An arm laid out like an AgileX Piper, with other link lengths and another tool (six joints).
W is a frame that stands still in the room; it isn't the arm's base.
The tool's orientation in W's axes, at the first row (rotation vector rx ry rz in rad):
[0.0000, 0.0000, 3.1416]
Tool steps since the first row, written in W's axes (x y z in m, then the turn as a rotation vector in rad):
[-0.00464, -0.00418, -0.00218, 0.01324, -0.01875, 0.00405]
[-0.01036, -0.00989, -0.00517, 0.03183, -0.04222, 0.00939]
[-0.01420, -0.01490, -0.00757, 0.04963, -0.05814, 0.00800]
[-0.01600, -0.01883, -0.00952, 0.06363, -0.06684, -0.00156]
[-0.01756, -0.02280, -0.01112, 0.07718, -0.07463, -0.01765]
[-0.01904, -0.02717, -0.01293, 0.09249, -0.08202, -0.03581]
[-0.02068, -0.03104, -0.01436, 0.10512, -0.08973, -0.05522]
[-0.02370, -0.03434, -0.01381, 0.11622, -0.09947, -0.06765]
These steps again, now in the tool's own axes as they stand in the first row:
[0.00464, 0.00418, -0.00218, -0.01324, 0.01875, 0.00405]
[0.01036, 0.00989, -0.00517, -0.03183, 0.04222, 0.00939]
[0.01420, 0.01490, -0.00757, -0.04963, 0.05814, 0.00800]
[0.01600, 0.01883, -0.00952, -0.06363, 0.06684, -0.00156]
[0.01756, 0.02280, -0.01112, -0.07718, 0.07463, -0.01765]
[0.01904, 0.02717, -0.01293, -0.09249, 0.08202, -0.03581]
[0.02068, 0.03104, -0.01436, -0.10512, 0.08973, -0.05522]
[0.02370, 0.03434, -0.01381, -0.11622, 0.09947, -0.06765]

